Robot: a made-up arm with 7 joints. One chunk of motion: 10 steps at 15 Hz.
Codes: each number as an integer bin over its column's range. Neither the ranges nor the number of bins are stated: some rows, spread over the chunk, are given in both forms.
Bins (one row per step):
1: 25 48 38 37 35 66 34
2: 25 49 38 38 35 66 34
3: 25 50 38 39 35 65 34
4: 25 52 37 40 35 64 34
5: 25 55 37 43 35 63 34
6: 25 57 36 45 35 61 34
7: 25 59 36 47 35 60 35
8: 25 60 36 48 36 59 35
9: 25 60 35 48 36 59 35
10: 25 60 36 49 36 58 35
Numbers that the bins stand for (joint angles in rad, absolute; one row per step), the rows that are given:
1: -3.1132 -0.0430 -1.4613 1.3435 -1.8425 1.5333 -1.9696
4: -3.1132 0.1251 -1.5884 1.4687 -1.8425 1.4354 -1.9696
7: -3.1132 0.4192 -1.7155 1.7607 -1.8425 1.2394 -1.8425
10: -3.1132 0.4612 -1.7155 1.8441 -1.7155 1.1414 -1.8425
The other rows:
2: -3.1132 -0.0010 -1.4613 1.3853 -1.8425 1.5333 -1.9696
3: -3.1132 0.0410 -1.4613 1.4270 -1.8425 1.4843 -1.9696
5: -3.1132 0.2511 -1.5884 1.5938 -1.8425 1.3864 -1.9696
6: -3.1132 0.3352 -1.7155 1.6773 -1.8425 1.2884 -1.9696
8: -3.1132 0.4612 -1.7155 1.8024 -1.7155 1.1904 -1.8425
9: -3.1132 0.4612 -1.8425 1.8024 -1.7155 1.1904 -1.8425

